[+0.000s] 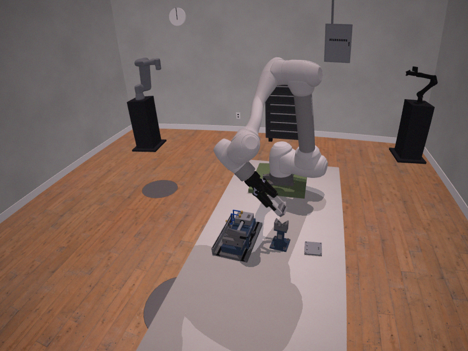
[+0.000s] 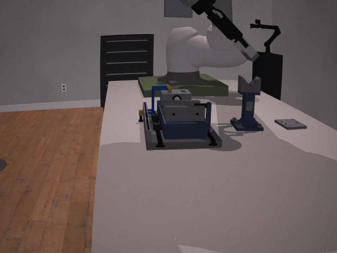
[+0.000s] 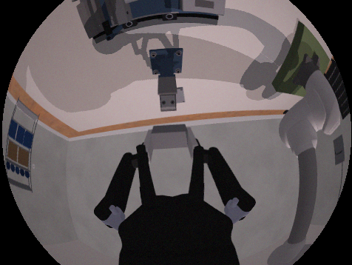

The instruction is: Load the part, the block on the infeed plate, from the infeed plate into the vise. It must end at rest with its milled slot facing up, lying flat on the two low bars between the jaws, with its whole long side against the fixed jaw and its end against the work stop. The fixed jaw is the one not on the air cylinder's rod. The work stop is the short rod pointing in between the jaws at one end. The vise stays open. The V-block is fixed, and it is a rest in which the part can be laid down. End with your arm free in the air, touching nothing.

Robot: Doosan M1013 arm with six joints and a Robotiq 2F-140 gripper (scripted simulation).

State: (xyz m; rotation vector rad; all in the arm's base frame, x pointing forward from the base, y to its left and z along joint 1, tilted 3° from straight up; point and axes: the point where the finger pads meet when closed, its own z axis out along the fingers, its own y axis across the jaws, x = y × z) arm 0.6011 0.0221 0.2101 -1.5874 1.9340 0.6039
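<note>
Right now the grey part is 2 cm to the left of my hand and 1 cm below it. Round my hand: vise: 21 cm below, 20 cm to the right, 1 cm behind.
</note>
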